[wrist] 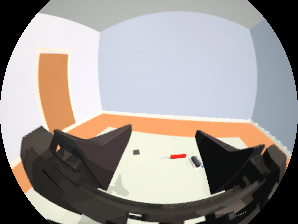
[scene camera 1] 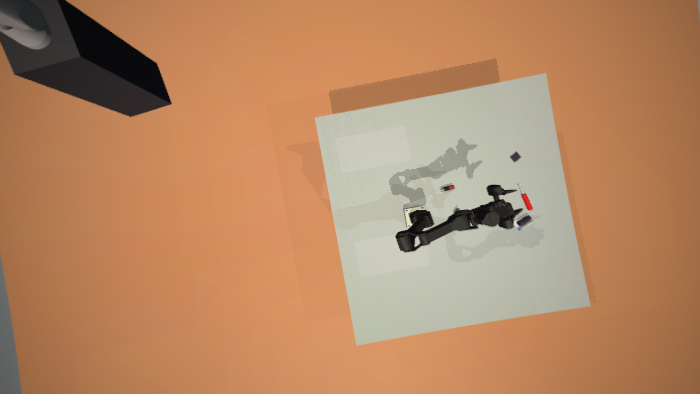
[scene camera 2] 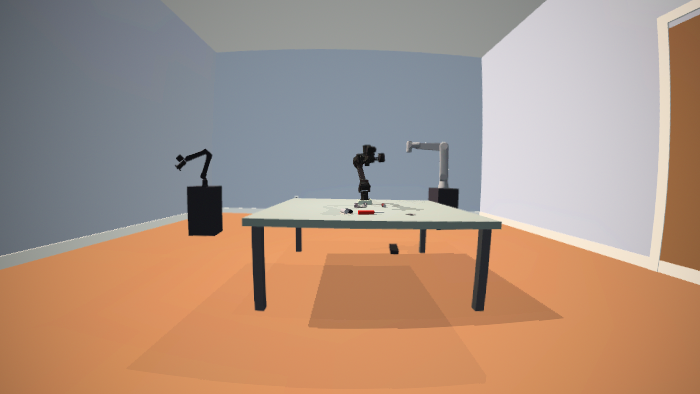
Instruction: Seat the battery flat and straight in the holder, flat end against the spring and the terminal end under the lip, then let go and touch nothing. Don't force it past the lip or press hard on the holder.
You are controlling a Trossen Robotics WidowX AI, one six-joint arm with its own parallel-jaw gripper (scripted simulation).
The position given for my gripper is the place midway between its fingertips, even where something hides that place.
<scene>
My gripper (scene camera 1: 519,199) is open and holds nothing.
My gripper is seen too in the wrist view (wrist: 165,131).
</scene>
